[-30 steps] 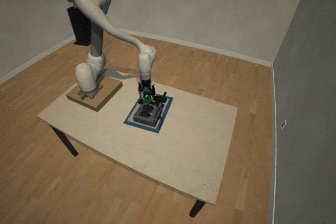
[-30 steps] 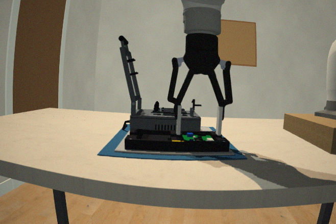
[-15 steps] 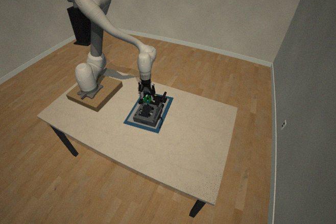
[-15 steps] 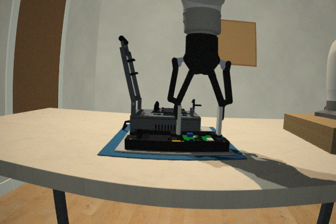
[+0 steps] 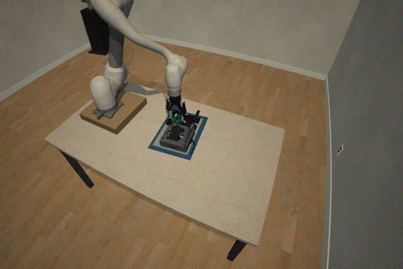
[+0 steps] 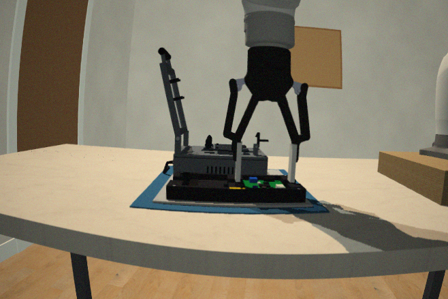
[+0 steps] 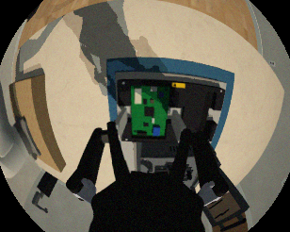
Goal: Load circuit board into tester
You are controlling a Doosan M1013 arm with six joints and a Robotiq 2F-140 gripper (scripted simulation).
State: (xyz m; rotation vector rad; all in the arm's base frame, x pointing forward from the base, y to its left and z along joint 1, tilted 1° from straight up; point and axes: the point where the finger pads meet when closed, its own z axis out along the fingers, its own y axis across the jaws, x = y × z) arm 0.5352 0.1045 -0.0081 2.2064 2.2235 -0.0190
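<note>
Now: hand 3 cm above the green circuit board. Also, from my hand: latch hook: 11 cm to the right, 3 cm above; then grey tester: 13 cm to the right, 9 cm ahead, 6 cm above; then tester lid: 19 cm ahead, 17 cm to the right, 13 cm above.
</note>
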